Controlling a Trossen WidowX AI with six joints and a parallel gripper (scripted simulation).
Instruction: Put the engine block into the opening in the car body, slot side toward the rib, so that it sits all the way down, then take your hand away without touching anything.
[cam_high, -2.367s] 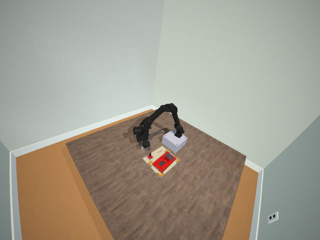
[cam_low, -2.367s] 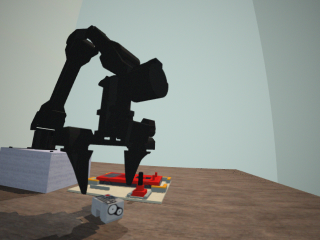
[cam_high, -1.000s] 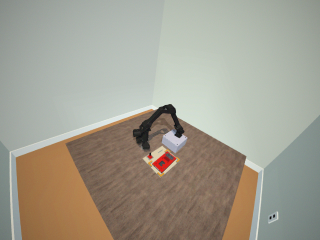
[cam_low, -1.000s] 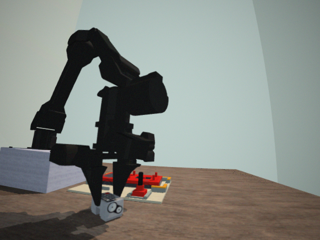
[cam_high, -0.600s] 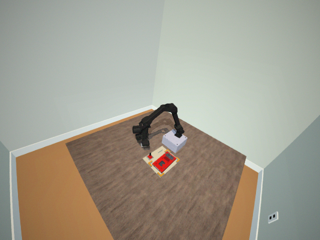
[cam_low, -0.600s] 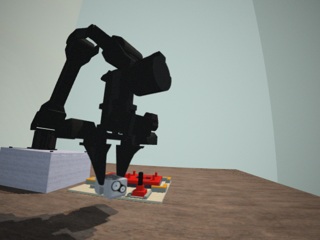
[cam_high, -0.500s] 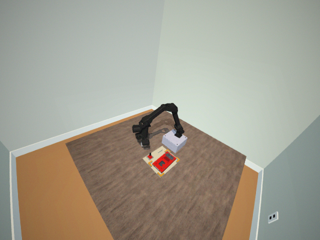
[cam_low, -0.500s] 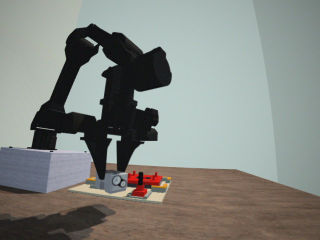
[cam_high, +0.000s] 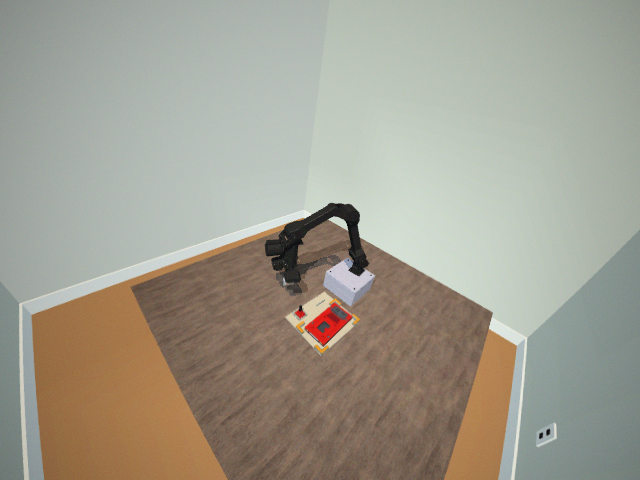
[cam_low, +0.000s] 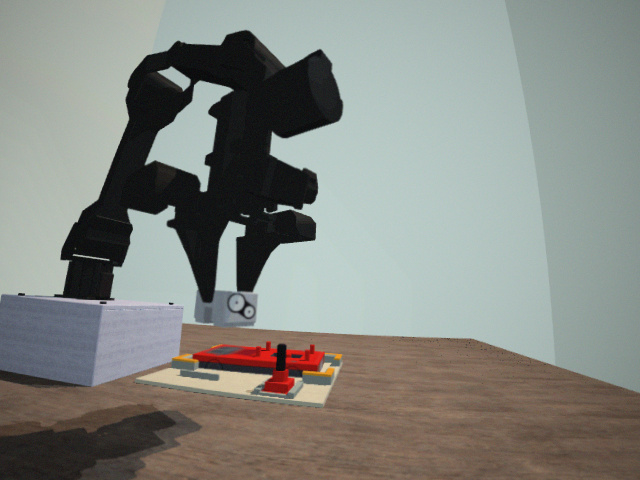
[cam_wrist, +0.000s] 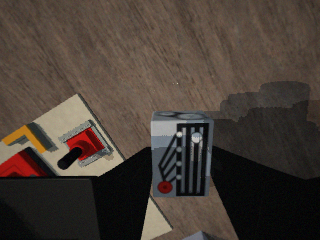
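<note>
Now: gripper tip 4 cm short of the black post, 11 cm to the right of it and 8 cm above it. The rest, counted from my gripper tip: engine block 1 cm below.
</note>
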